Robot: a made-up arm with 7 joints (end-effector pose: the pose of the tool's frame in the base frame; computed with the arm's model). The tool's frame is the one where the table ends. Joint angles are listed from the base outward.
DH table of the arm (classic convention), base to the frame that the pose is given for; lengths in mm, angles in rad. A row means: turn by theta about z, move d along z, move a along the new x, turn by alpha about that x. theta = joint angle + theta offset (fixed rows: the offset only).
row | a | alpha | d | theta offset
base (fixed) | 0 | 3.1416 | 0 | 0
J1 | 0 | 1.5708 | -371 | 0
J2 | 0 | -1.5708 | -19 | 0
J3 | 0 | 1.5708 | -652 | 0
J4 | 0 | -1.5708 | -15 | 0
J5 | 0 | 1.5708 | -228 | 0
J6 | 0 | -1.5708 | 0 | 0
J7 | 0 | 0 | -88 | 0
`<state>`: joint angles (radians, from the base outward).
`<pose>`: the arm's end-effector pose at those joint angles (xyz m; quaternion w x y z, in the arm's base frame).
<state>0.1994 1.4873 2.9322 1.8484 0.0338 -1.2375 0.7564</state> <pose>0.6119 -0.1881 0.6916 0.4352 -0.3778 -0.8171 0.0177</pose>
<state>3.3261 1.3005 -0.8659 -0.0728 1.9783 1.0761 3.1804</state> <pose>-0.8584 0.2752 0.5845 0.0339 0.2609 -0.5609 0.7850</pose>
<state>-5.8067 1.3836 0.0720 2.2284 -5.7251 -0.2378 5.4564</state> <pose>0.4377 -0.2727 0.2058 0.3848 0.1290 -0.0406 0.9131</pose>
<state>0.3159 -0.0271 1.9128 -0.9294 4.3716 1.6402 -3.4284</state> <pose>0.1475 0.1015 1.1355 0.7996 -0.3204 -0.5057 0.0483</pose>
